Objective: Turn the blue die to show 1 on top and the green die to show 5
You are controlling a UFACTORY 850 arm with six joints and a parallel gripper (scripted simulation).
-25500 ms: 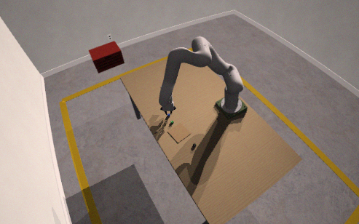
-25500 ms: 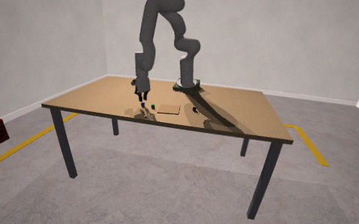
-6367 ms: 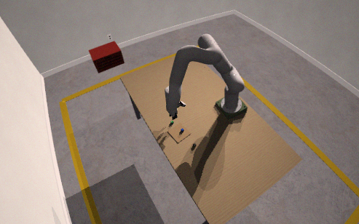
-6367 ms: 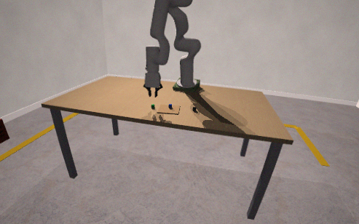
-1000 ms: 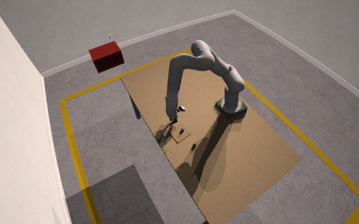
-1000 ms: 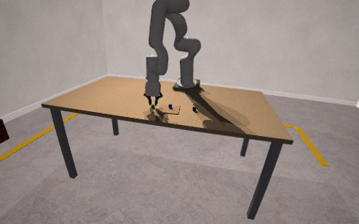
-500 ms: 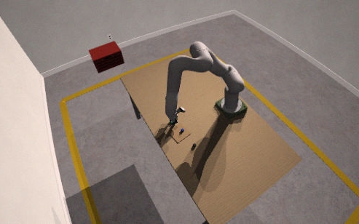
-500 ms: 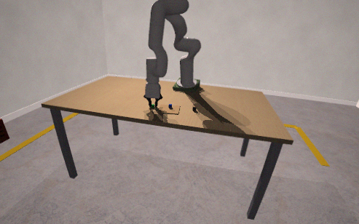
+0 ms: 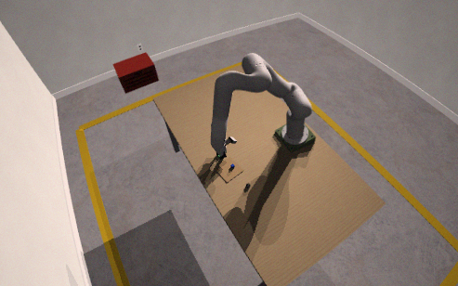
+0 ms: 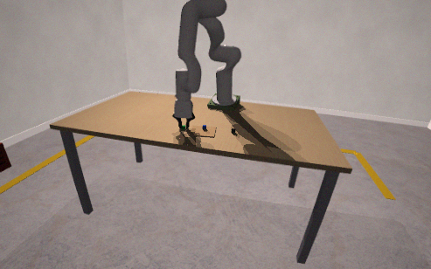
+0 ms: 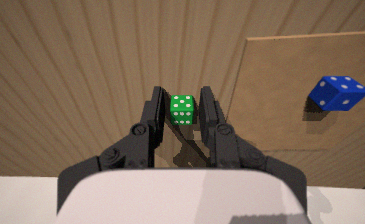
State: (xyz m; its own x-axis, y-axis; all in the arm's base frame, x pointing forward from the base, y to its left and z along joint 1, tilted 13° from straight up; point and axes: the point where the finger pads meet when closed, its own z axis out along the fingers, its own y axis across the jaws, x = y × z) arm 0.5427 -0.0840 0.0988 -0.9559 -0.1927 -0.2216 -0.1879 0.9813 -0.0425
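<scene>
My hand is 10 mm short of the green die and 10 mm above it. The rest, counted from my hand: mat: 10 mm behind, 120 mm to the left, 20 mm below; then black die: 60 mm behind, 280 mm to the left, 10 mm below; then blue die: 40 mm behind, 110 mm to the left, 10 mm below.
</scene>
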